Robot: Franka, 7 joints.
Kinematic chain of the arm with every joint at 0, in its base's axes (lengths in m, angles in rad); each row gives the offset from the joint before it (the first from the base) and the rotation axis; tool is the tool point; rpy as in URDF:
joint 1: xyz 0 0 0.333 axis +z
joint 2: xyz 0 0 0 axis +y
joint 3: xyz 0 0 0.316 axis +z
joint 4: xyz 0.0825 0 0 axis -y
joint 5: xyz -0.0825 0 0.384 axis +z
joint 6: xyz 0 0 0 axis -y
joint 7: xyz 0.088 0 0 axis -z
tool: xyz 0 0 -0.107 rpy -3.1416 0 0
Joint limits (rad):
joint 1: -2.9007..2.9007
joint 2: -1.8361..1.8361
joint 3: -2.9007..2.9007
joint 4: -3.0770..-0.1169
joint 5: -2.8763..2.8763
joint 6: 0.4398..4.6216
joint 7: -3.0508..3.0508
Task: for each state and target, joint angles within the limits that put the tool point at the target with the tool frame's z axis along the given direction. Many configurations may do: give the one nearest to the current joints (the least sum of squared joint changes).
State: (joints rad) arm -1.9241 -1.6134 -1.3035 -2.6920 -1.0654 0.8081 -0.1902
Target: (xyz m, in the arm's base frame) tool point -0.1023 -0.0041 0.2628 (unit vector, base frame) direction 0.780 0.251 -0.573
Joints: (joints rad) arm -2.1372 -1.8226 -1.5477 -3.0770 -0.6740 0.6662 -0.1902
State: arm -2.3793 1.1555 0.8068 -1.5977 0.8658 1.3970 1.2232
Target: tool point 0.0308 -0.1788 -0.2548 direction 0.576 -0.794 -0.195
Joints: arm -2.5767 1.7869 0.1715 -1.9931 1.7140 1.9208 1.2232
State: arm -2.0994 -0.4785 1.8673 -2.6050 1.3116 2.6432 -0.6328
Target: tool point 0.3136 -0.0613 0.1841 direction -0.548 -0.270 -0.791
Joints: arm -1.5956 -0.8370 1.7199 -2.7356 0.5756 2.0855 -0.6328
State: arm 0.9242 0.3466 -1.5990 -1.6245 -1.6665 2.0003 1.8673
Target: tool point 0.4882 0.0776 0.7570 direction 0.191 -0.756 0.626
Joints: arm 1.8370 0.8192 -2.1070 -1.8563 -1.5737 2.1097 1.8673
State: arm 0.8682 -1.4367 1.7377 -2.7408 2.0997 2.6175 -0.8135
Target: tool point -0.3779 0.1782 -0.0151 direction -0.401 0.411 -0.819
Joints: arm 1.0163 -1.5980 2.2792 -2.2184 2.6470 2.5572 -0.8135
